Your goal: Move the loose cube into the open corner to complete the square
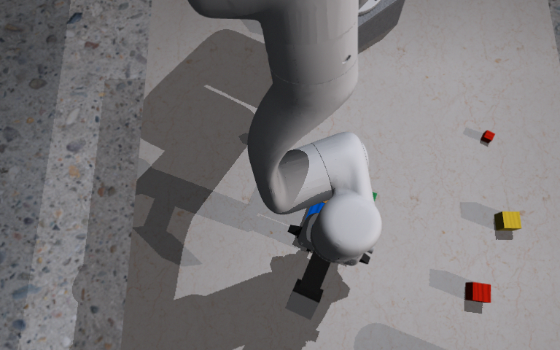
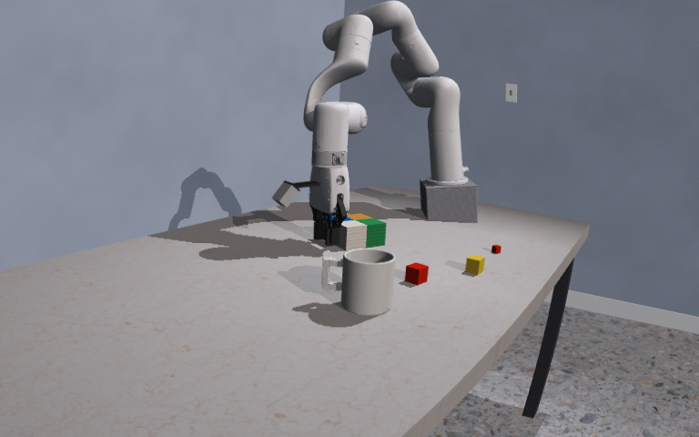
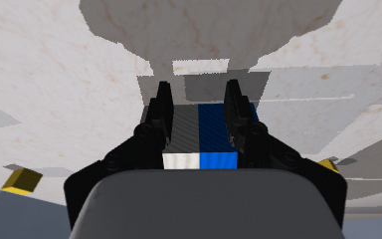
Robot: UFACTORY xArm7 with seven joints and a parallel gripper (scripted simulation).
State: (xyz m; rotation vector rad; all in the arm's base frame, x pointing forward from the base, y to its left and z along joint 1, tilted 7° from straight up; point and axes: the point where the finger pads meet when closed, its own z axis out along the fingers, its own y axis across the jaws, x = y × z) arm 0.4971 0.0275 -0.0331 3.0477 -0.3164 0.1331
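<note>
Right now my hand is 4 cm past the white cube and 3 cm to the right of it. Also, from my hand: small yellow cube 18 cm behind, 15 cm to the right, 2 cm below; red cube 27 cm to the left, 3 cm ahead, 1 cm below.
</note>
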